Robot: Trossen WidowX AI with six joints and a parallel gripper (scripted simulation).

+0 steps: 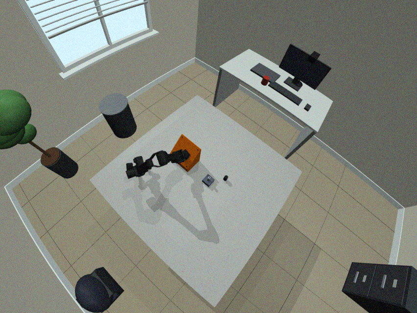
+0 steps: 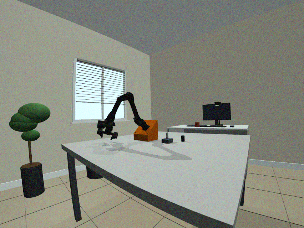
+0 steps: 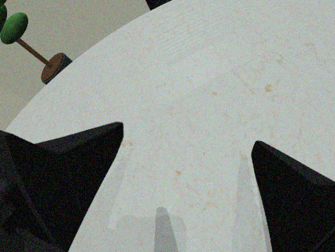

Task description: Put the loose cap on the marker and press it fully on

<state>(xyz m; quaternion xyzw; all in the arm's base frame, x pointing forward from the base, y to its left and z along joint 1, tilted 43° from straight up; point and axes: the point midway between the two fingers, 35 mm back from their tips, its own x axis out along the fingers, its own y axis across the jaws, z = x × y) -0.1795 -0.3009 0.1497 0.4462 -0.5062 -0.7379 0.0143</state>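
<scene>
Now: gripper tip 540 mm short of the black marker cap and 470 mm to the right of it. Also, from my gripper tip: holder block (460 mm ahead, 350 mm to the left, 10 mm below).
</scene>
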